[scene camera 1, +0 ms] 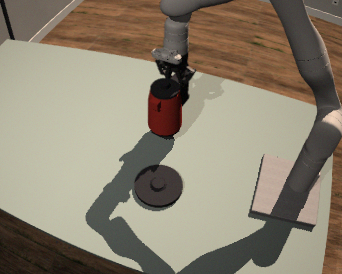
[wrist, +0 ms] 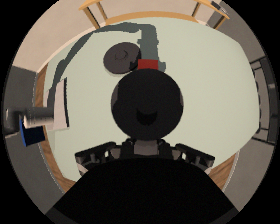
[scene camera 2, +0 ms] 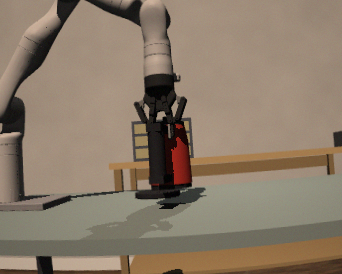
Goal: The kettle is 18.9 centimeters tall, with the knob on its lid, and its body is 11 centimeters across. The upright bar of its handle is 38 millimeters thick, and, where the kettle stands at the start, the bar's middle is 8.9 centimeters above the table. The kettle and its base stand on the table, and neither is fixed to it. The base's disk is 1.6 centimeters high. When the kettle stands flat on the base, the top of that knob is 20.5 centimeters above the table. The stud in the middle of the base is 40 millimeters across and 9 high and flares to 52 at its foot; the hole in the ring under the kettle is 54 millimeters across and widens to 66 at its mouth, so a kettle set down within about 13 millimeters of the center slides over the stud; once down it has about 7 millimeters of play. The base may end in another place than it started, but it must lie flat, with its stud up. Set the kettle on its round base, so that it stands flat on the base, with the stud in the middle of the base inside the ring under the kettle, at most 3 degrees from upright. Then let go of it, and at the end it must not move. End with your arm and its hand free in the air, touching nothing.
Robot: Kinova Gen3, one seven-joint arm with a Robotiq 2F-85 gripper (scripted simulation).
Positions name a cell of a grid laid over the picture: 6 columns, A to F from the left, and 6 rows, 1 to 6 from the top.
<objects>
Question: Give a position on a round dark base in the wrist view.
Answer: C2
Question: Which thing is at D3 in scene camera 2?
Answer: My gripper.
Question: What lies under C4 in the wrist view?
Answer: My gripper.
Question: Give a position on a round dark base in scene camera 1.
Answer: At C5
</objects>
